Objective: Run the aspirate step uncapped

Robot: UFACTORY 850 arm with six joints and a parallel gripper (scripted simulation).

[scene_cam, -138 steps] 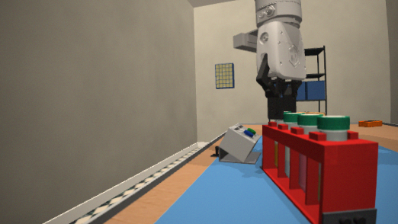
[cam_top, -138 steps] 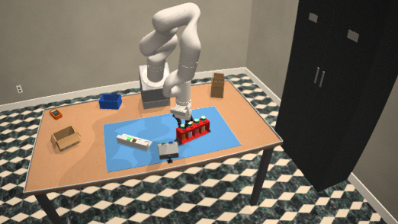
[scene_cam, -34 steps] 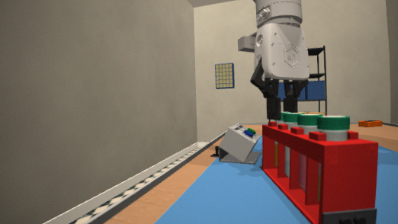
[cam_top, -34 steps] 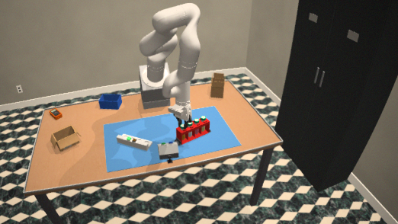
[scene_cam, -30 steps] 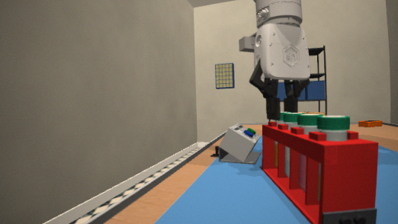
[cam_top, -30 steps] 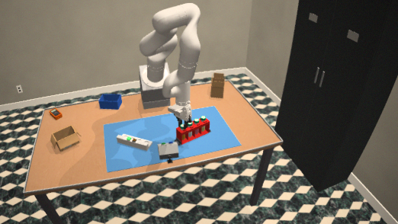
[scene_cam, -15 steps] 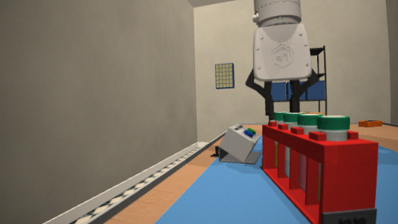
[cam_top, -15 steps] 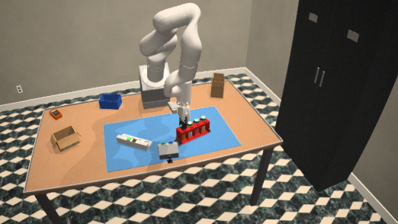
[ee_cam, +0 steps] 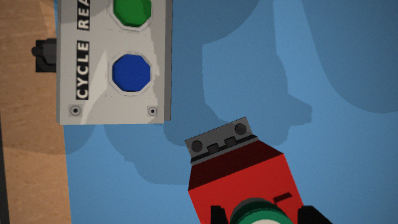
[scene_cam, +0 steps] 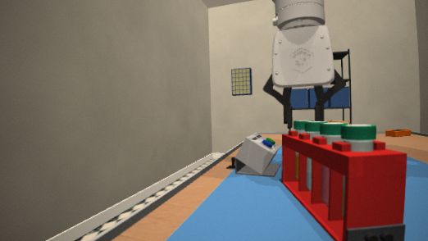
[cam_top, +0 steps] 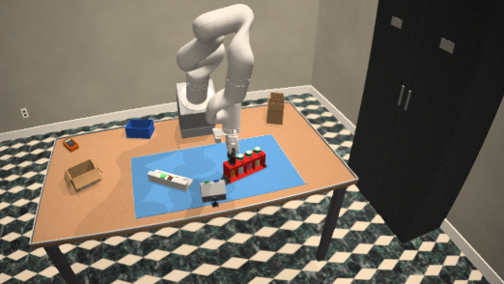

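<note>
Right now my hand is 1 cm above the tube cap. The rest, counted from my hand: green cap 6 cm behind, 14 cm to the left, 1 cm below; key housing 10 cm ahead, 11 cm to the right, 7 cm below; blue cycle key 8 cm ahead, 9 cm to the right, 6 cm below.
</note>
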